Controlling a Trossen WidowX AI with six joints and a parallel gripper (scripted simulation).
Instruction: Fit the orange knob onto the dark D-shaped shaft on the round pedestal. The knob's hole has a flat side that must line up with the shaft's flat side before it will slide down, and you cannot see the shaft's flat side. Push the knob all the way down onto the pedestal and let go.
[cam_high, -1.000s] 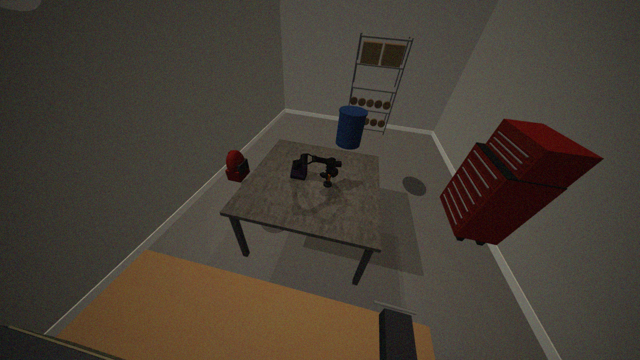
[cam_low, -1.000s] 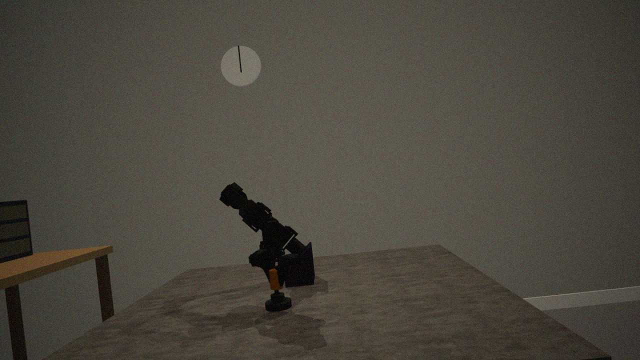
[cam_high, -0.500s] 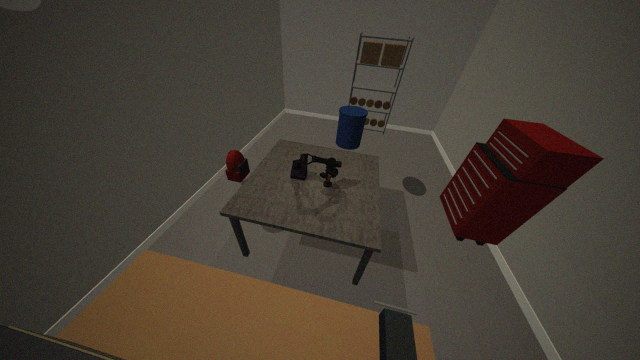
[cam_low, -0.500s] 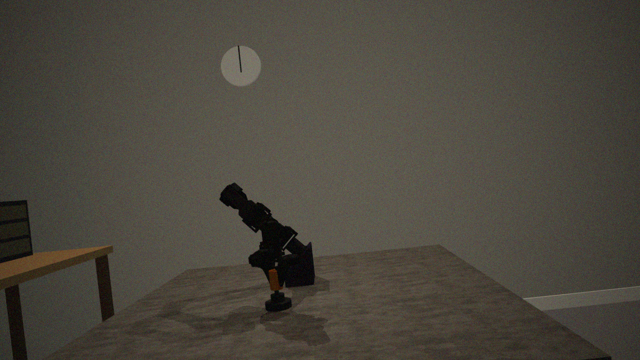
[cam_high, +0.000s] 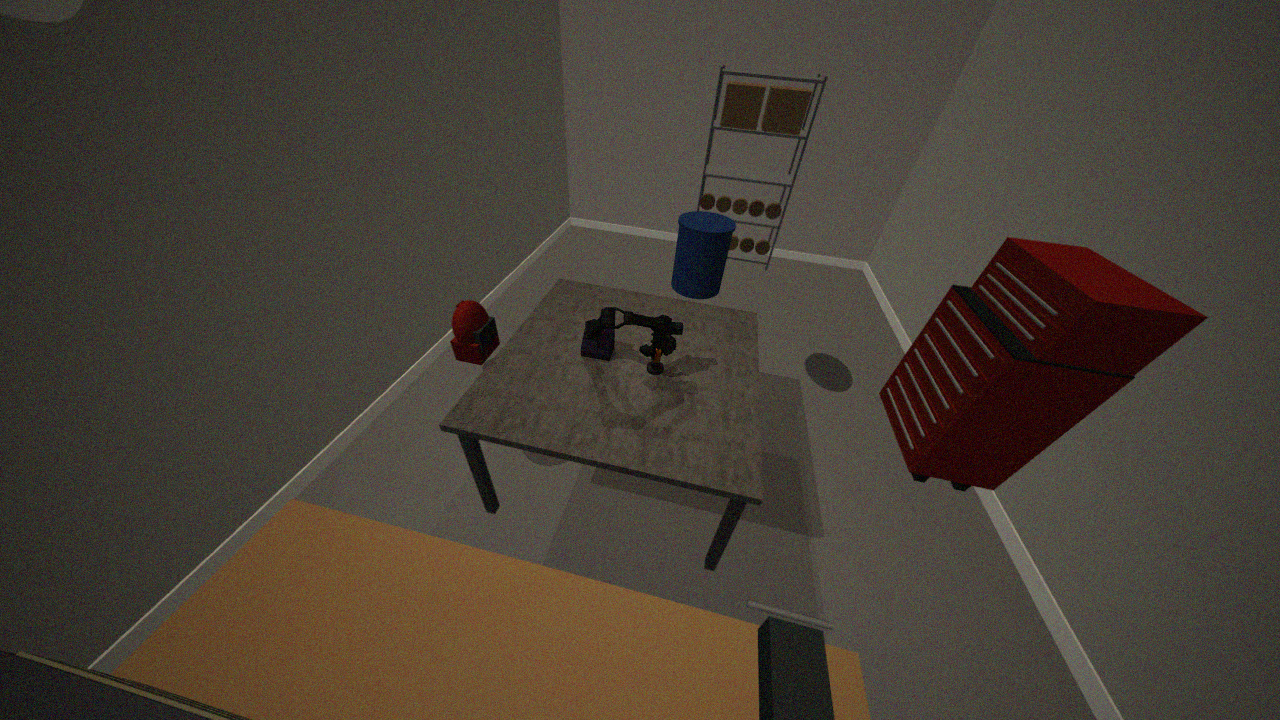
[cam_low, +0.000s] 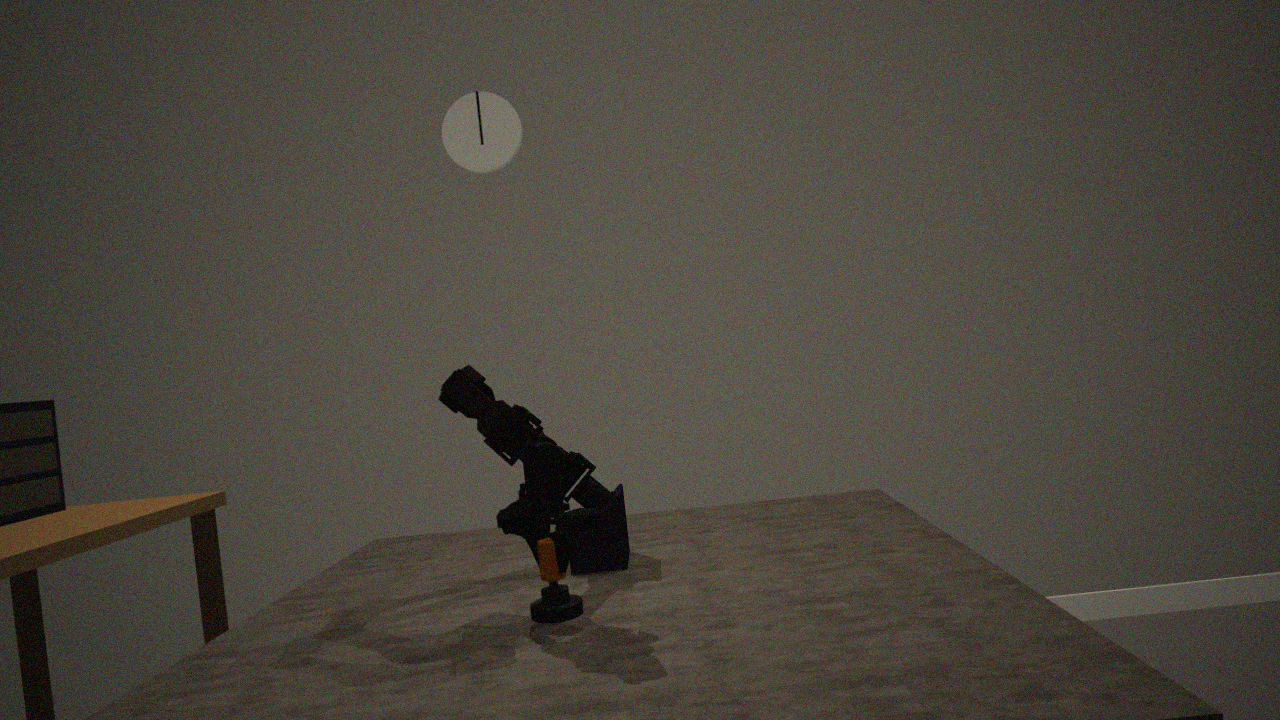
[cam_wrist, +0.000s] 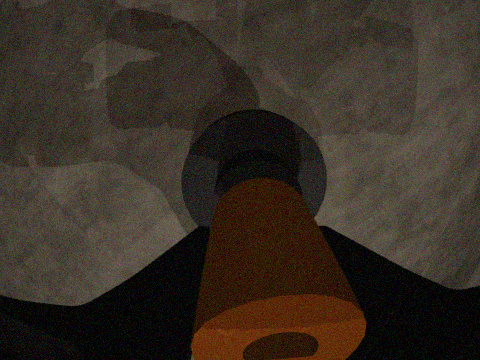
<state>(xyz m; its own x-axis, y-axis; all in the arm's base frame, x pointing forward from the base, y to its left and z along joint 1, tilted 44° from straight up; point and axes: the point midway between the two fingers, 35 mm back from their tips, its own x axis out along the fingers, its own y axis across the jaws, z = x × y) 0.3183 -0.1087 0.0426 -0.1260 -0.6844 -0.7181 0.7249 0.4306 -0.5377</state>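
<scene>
My gripper tip is 20 mm below the orange knob. Round my gripper tip: dark round pedestal 40 mm below.
</scene>
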